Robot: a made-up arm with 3 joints. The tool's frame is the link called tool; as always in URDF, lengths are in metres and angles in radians. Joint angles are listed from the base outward.
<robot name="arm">
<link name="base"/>
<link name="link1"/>
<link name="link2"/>
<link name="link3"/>
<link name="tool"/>
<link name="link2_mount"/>
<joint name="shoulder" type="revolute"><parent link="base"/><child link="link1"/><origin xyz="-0.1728 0.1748 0.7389" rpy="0.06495 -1.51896 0"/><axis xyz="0 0 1"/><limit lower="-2.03" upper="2.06"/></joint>
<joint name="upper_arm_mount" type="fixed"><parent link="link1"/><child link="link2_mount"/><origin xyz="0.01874 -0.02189 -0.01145"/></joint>
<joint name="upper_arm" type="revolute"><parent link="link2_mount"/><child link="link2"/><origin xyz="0.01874 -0.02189 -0.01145" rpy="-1.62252 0.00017 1.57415"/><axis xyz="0 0 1"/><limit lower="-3.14" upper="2.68"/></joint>
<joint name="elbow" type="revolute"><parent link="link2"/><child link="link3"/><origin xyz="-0.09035 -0.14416 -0.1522" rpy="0.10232 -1.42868 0"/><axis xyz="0 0 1"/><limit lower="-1.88" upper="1.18"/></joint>
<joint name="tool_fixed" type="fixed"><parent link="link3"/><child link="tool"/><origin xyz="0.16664 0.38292 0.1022" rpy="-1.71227 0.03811 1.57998"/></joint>
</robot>
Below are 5 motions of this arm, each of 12 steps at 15 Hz.
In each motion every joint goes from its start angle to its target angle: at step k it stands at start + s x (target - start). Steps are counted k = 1, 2, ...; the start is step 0. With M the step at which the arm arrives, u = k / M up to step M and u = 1 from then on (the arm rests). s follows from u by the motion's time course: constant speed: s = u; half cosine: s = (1 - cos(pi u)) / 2; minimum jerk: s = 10 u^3 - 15 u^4 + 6 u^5.
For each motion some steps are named. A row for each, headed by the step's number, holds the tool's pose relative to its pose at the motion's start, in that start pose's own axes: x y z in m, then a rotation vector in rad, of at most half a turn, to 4 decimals.
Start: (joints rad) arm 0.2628 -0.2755 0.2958
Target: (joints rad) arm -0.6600 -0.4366 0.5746
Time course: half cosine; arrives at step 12
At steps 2, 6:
2: -0.0003 -0.0064 -0.0044 0.0596 -0.0291 -0.0135
6: -0.0091 -0.0518 -0.0392 0.4376 -0.2263 -0.1281

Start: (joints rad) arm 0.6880 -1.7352 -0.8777
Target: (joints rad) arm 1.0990 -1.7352 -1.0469
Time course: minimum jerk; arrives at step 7
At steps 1, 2, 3, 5, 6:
1: -0.0024 0.0007 -0.0027 0.0015 0.0133 0.0018
2: -0.0157 0.0041 -0.0160 0.0096 0.0825 0.0113
3: -0.0431 0.0104 -0.0380 0.0244 0.2098 0.0289
5: -0.1145 0.0238 -0.0715 0.0569 0.4875 0.0688
6: -0.1342 0.0270 -0.0763 0.0651 0.5567 0.0790

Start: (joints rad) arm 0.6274 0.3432 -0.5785
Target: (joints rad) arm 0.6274 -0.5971 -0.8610
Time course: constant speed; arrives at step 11
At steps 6, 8, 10, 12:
6: 0.0321 0.0372 -0.0169 -0.3036 0.1758 0.4307
8: 0.0391 0.0443 -0.0224 -0.4191 0.2329 0.5638
10: 0.0458 0.0487 -0.0266 -0.5419 0.2880 0.6914
12: 0.0494 0.0499 -0.0281 -0.6059 0.3145 0.7530

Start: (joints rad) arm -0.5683 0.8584 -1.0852
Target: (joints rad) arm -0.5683 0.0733 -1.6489
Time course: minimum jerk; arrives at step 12
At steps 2, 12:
2: -0.0021 -0.0025 -0.0041 -0.0237 0.0228 0.0159
12: -0.0853 -0.1877 -0.0076 -0.7507 0.6455 0.2494

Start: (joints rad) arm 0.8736 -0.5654 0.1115
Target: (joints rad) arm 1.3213 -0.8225 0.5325
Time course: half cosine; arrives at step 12
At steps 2, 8, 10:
2: 0.0094 0.0048 0.0128 -0.0249 -0.0138 0.0180
8: 0.0999 0.0965 0.1191 -0.2314 -0.1326 0.2326
10: 0.1211 0.1314 0.1379 -0.2711 -0.1565 0.2972

